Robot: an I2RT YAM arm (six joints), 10 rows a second.
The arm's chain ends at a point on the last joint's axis. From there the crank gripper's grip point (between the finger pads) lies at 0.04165 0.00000 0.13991 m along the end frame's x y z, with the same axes.
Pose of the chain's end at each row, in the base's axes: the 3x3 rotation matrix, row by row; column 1 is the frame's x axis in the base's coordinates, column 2 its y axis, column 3 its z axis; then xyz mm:
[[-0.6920 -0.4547 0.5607], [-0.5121 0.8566 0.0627], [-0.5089 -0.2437 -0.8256]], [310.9 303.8 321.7]
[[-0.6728 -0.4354 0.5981], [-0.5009 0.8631 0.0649], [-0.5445 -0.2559 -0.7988]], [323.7 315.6 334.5]
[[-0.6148 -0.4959 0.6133], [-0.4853 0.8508 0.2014], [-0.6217 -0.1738 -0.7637]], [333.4 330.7 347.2]
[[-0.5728 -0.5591 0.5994], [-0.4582 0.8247 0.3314], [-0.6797 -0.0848 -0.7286]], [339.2 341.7 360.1]
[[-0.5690 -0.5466 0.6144], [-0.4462 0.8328 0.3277], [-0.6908 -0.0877 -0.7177]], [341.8 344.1 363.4]
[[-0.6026 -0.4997 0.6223], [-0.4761 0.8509 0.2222], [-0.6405 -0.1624 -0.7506]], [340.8 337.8 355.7]
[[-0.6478 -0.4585 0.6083], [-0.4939 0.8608 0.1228], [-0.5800 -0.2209 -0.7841]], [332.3 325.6 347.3]
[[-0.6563 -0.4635 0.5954], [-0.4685 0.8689 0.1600], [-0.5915 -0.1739 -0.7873]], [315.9 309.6 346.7]
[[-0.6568 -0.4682 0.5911], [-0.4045 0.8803 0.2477], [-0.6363 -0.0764 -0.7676]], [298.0 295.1 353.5]
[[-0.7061 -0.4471 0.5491], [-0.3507 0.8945 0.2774], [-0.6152 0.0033 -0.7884]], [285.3 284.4 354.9]
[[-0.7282 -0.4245 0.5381], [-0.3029 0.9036 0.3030], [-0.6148 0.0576 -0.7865]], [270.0 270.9 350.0]
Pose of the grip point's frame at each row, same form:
[[-0.6920 -0.4547 0.5607], [-0.5121 0.8566 0.0627], [-0.5089 -0.2437 -0.8256]], [360.5 291.2 185.0]
[[-0.6728 -0.4354 0.5981], [-0.5009 0.8631 0.0649], [-0.5445 -0.2559 -0.7988]], [379.4 303.8 200.1]
[[-0.6148 -0.4959 0.6133], [-0.4853 0.8508 0.2014], [-0.6217 -0.1738 -0.7637]], [393.6 338.7 214.5]
[[-0.5728 -0.5591 0.5994], [-0.4582 0.8247 0.3314], [-0.6797 -0.0848 -0.7286]], [399.2 369.0 229.9]
[[-0.5690 -0.5466 0.6144], [-0.4462 0.8328 0.3277], [-0.6908 -0.0877 -0.7177]], [404.1 371.4 234.2]
[[-0.6026 -0.4997 0.6223], [-0.4761 0.8509 0.2222], [-0.6405 -0.1624 -0.7506]], [402.8 349.1 224.0]
[[-0.6478 -0.4585 0.6083], [-0.4939 0.8608 0.1228], [-0.5800 -0.2209 -0.7841]], [390.4 322.2 213.4]
[[-0.6563 -0.4635 0.5954], [-0.4685 0.8689 0.1600], [-0.5915 -0.1739 -0.7873]], [371.9 312.5 211.9]
[[-0.6568 -0.4682 0.5911], [-0.4045 0.8803 0.2477], [-0.6363 -0.0764 -0.7676]], [353.3 312.9 219.6]
[[-0.7061 -0.4471 0.5491], [-0.3507 0.8945 0.2774], [-0.6152 0.0033 -0.7884]], [332.7 308.6 219.0]
[[-0.7282 -0.4245 0.5381], [-0.3029 0.9036 0.3030], [-0.6148 0.0576 -0.7865]], [315.0 300.7 214.4]

